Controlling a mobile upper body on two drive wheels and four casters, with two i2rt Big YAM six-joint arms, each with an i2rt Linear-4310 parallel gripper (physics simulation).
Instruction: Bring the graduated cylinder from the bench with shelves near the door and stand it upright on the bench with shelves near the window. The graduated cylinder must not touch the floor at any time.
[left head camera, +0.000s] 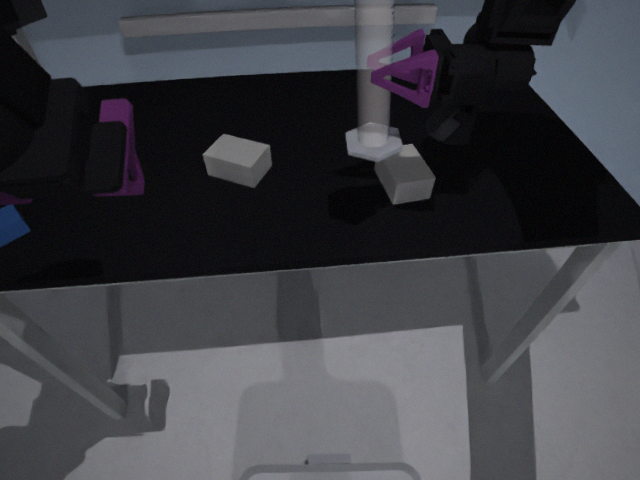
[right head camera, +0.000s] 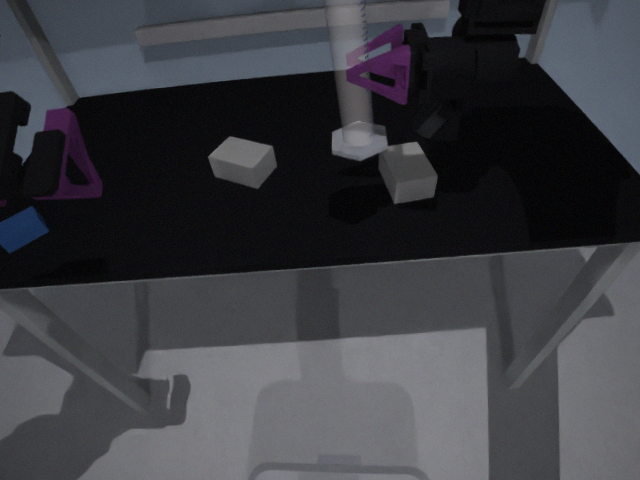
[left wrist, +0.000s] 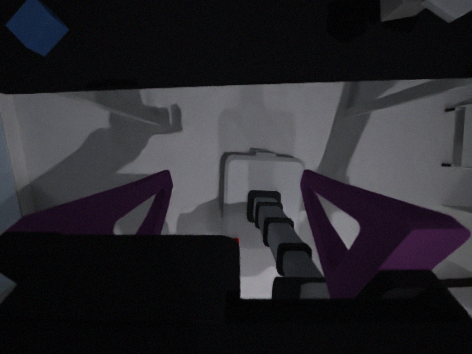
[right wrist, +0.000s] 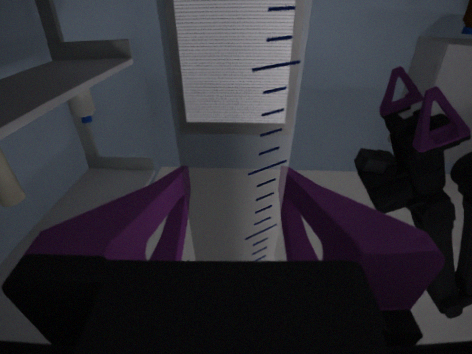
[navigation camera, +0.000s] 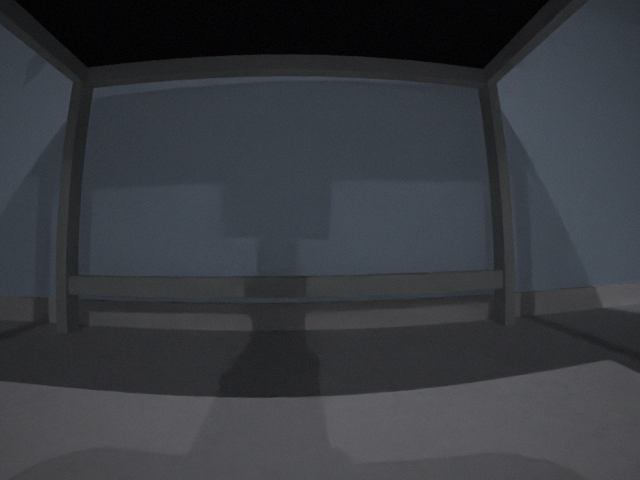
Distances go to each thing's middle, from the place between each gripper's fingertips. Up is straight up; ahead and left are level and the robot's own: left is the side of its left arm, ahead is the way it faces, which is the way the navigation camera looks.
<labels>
My right hand is 20 mm to the left of the graduated cylinder (right wrist: 234, 81) and 40 mm below it.
Right now the graduated cylinder is 240 mm ahead of my left hand, 280 mm to the right of it and 30 mm above it.
</labels>
